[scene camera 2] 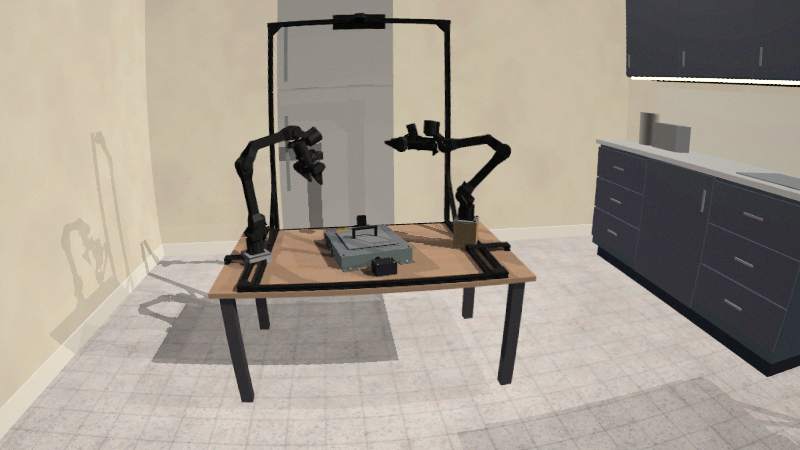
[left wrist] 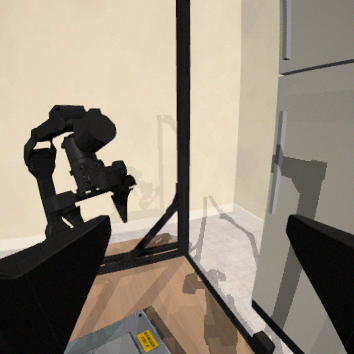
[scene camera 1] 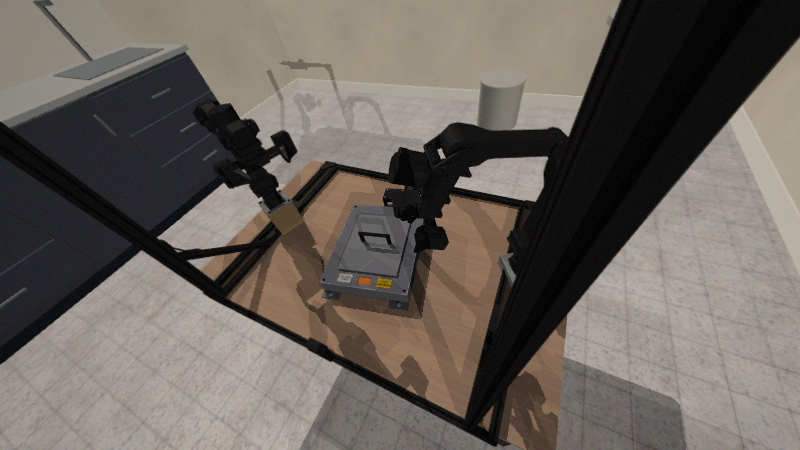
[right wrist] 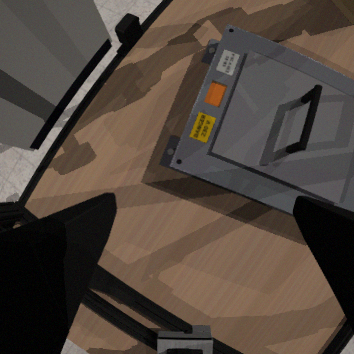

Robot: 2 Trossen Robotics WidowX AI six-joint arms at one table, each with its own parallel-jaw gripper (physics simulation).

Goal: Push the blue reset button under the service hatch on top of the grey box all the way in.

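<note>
The grey box (scene camera 1: 366, 289) (scene camera 2: 369, 258) (left wrist: 111, 331) (right wrist: 235, 174) stands on the table. Its service hatch (scene camera 1: 358, 258) (scene camera 2: 363, 240) (right wrist: 245, 125) lies closed and flat on top, with a raised black handle (scene camera 1: 375, 240) (scene camera 2: 364, 229) (right wrist: 311, 117). The blue reset button does not show. My right gripper (scene camera 1: 402, 223) (scene camera 2: 313, 179) (right wrist: 206, 203) is open and empty, pointing down, high above the table near the box's right side in scene camera 1. My left gripper (scene camera 1: 256, 160) (scene camera 2: 389, 143) (left wrist: 199, 223) is open and empty, held high and level, to the right of the box in scene camera 2.
White, orange (scene camera 1: 364, 281) (right wrist: 216, 94) and yellow (scene camera 1: 383, 283) (left wrist: 147, 340) (right wrist: 202, 127) labels line one edge of the box top. A black block (scene camera 2: 384, 265) stands close to the box. Black frame rails (scene camera 2: 358, 284) edge the table, and tall posts (scene camera 2: 271, 128) (left wrist: 183, 120) rise beside the arms.
</note>
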